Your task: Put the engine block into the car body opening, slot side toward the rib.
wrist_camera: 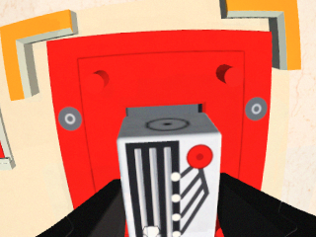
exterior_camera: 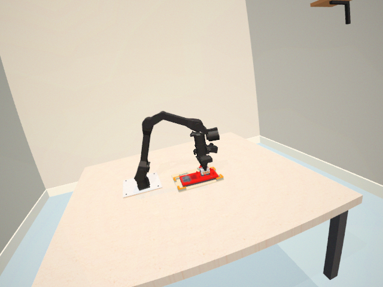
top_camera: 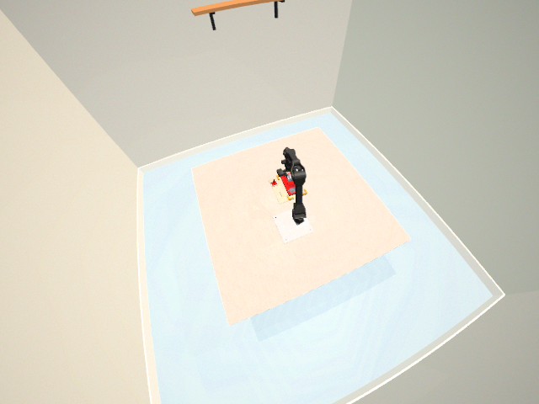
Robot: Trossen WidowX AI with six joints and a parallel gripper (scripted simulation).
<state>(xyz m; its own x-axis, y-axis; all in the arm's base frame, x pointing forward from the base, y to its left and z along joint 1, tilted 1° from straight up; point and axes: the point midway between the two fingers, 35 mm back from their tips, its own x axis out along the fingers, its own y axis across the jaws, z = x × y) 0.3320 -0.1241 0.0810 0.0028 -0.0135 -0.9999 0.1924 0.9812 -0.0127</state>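
Right now my gripper tip is 40 mm past the plate, 30 mm to the right of it and 40 mm above it. From my gripper tip the other things lie so: engine block: 10 mm below.
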